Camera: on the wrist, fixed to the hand. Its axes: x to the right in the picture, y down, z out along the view.
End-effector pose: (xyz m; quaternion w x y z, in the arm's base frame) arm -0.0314 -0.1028 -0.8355 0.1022 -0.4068 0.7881 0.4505
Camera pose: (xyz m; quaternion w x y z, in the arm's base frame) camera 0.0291 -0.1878 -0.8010 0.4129 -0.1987 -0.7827 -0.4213
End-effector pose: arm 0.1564 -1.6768 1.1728 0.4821 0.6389 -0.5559 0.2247
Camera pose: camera 0.2200 -1.5890 1.1907 0.3329 -0.0483 -0.7887 0.5146
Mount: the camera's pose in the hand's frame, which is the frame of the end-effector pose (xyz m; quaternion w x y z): -0.0107 -0.0451 -0.0996 0.6836 -0.1271 0.1445 0.7040
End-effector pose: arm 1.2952 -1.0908 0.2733 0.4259 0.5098 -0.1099 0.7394
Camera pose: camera 1.2642 -1.0093 0.2066 0.1487 -0.1102 0.4665 -0.8650
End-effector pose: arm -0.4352 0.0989 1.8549 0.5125 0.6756 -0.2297 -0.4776
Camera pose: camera -0.3602 0.1712 1.8200 0.8057 0.3040 -0.4979 0.1027
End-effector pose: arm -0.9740 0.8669 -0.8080 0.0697 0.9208 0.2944 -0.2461
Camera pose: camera -0.9665 0.9255 -0.7154 0.2954 0.8635 -0.4057 0.0513
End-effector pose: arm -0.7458 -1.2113 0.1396 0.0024 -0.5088 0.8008 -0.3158
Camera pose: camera -0.7363 -1.1652 0.2389 0.0436 0.2613 0.9462 -0.1859
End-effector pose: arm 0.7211 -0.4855 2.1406 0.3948 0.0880 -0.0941 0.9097
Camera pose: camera 0.7529 -0.4388 2.0464 0.3458 0.1877 0.1849 -0.9006
